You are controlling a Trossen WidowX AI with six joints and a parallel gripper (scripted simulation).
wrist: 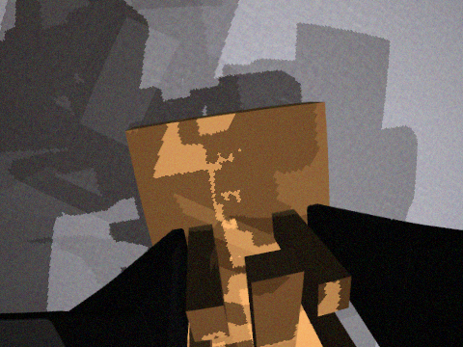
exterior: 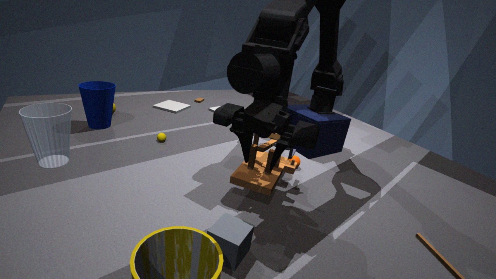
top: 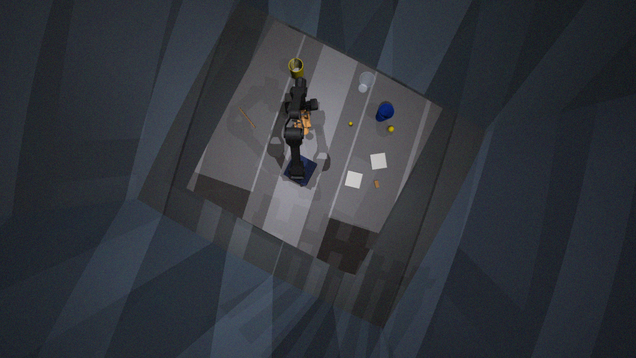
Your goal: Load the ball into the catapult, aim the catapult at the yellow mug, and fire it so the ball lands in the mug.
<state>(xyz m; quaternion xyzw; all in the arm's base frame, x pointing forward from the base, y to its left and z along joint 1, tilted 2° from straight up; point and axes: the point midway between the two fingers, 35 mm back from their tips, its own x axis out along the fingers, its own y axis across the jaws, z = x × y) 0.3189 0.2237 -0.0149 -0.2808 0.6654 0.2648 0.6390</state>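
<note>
Now: the orange ball 16 cm behind my gripper tip, 9 cm to the right of it and 6 cm below it. Round my gripper tip: grey cube (10 cm ahead, 13 cm to the left, 5 cm below); then wooden catapult (6 cm behind, 4 cm to the right, 2 cm above); then yellow mug (20 cm ahead, 20 cm to the left, 4 cm below).
</note>
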